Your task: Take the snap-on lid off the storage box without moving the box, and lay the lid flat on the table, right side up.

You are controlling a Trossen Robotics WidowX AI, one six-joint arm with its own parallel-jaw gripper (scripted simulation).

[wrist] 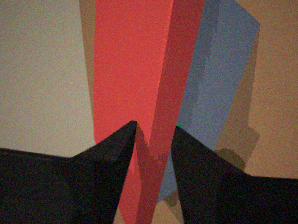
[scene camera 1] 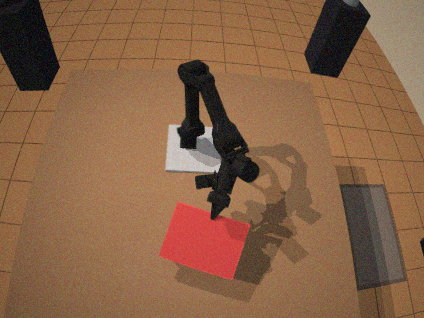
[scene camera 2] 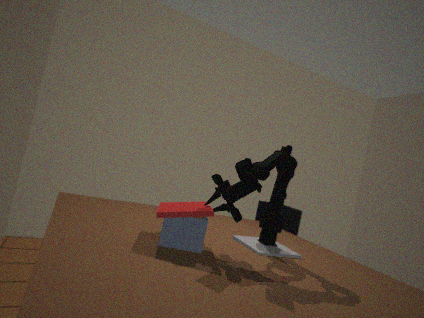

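My gripper (scene camera 1: 212, 217) is visible to me, and the wrist view (wrist: 154, 129) has my gripper too, as does scene camera 2 (scene camera 2: 206, 208). There is a lid (scene camera 1: 214, 246), which I also find in the wrist view (wrist: 141, 62) and again in scene camera 2 (scene camera 2: 166, 209). And I see a storage box (scene camera 2: 187, 233).
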